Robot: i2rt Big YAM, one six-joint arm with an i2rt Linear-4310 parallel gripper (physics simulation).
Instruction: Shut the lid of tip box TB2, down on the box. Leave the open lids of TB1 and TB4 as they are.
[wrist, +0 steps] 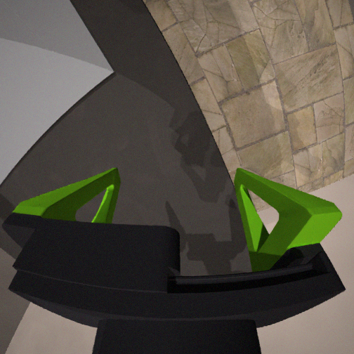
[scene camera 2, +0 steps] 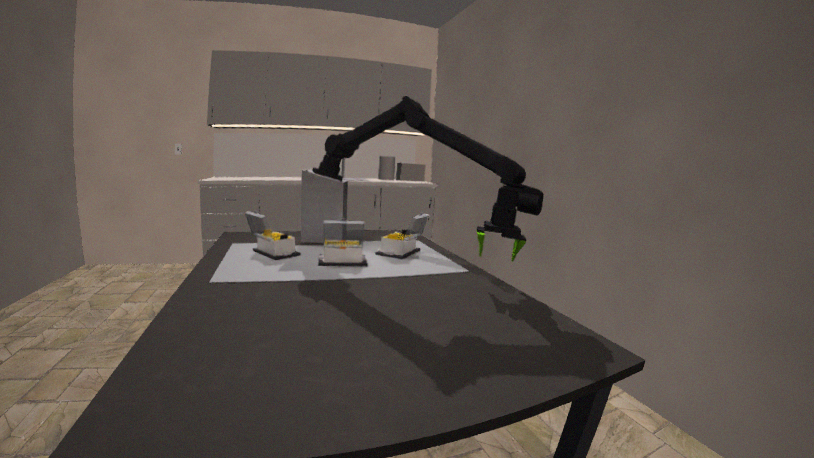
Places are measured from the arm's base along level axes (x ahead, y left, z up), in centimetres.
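Pixels of known places: gripper, fingertip midpoint: (scene camera 2: 496, 258); arm's base at its link origin: (scene camera 2: 327, 175).
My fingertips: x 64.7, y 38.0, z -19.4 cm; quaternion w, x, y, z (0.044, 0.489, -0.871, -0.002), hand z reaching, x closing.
For each thing: its top centre in the pictures, then the offset to it from my fingertips. "pt": a spot on its surface instead. Level surfaces: height alone.
- left box at its top centre: (scene camera 2: 278, 234) dz -0.2, dx -43.5, dy -58.8 cm
- middle box at its top centre: (scene camera 2: 342, 240) dz -0.2, dx -30.5, dy -38.1 cm
- right box at its top centre: (scene camera 2: 396, 234) dz -0.2, dx -38.1, dy -16.4 cm
- left lid at a spot on its surface: (scene camera 2: 256, 222) pt dz +5.1, dx -37.9, dy -66.3 cm
- middle lid at a spot on its surface: (scene camera 2: 343, 229) pt dz +5.4, dx -21.3, dy -40.0 cm
- right lid at a spot on its surface: (scene camera 2: 420, 223) pt dz +5.0, dx -31.0, dy -10.4 cm
- light mat at its surface level: dz -6.8 cm
- dark table at its surface level: dz -7.1 cm
Three white tip boxes with yellow contents stand on the mat in the scene view: a left box (scene camera 2: 276, 246), a middle box (scene camera 2: 342, 254) and a right box (scene camera 2: 398, 245). Their grey lids all stand open: the left lid (scene camera 2: 256, 222) leans outward to the left, the middle lid (scene camera 2: 343, 229) is upright at the back, and the right lid (scene camera 2: 420, 223) leans to the right. No labels are readable, so I cannot tell which is TB2. My gripper (scene camera 2: 497, 258) (wrist: 176, 174) is open and empty, high at the table's right side, well away from the boxes, fingers pointing down.
The boxes stand on a light mat (scene camera 2: 256, 274) at the far end of the dark table (scene camera 2: 256, 341). The grey pedestal (scene camera 2: 321, 207) of the arm rises behind the middle box. A wall (scene camera 2: 683, 170) is on the right. The stone floor (wrist: 255, 115) shows beside the table in the wrist view.
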